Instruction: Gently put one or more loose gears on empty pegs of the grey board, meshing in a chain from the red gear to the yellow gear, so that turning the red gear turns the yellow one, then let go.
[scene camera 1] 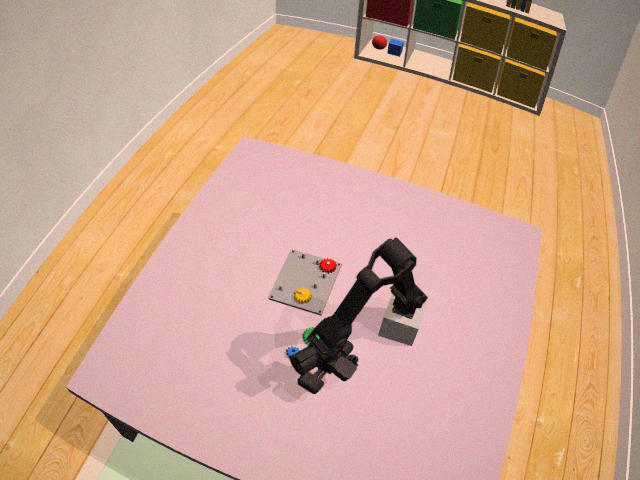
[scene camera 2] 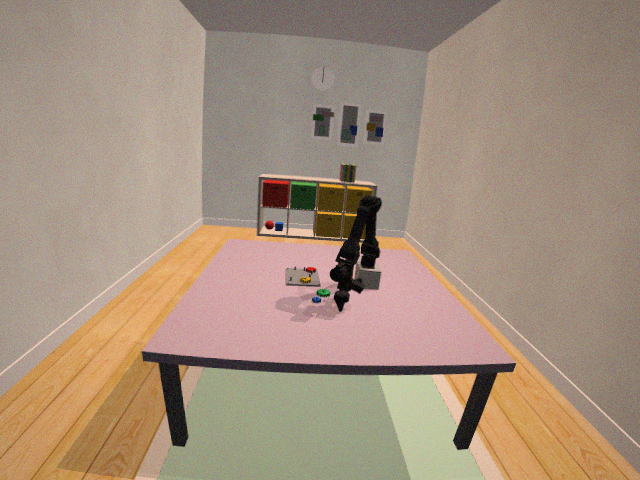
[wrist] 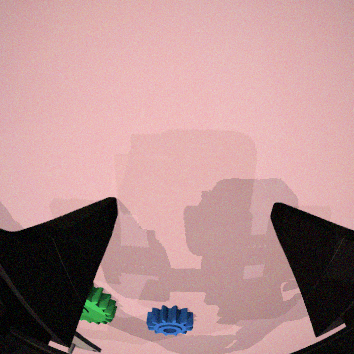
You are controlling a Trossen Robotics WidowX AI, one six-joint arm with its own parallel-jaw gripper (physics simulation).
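The grey board lies on the table with several empty pegs. The red gear is on it at one corner and the yellow gear near the opposite edge. The loose green gear lies on the table, partly hidden by the arm in scene camera 1 and by a finger in the wrist view. The smaller loose blue gear lies beside it, apart. My gripper is wide open and empty, above the table beside the two loose gears.
The arm's grey base block stands on the pink table, to the right of the board. The arm reaches over the table beside the green gear. A shelf unit stands far behind the table.
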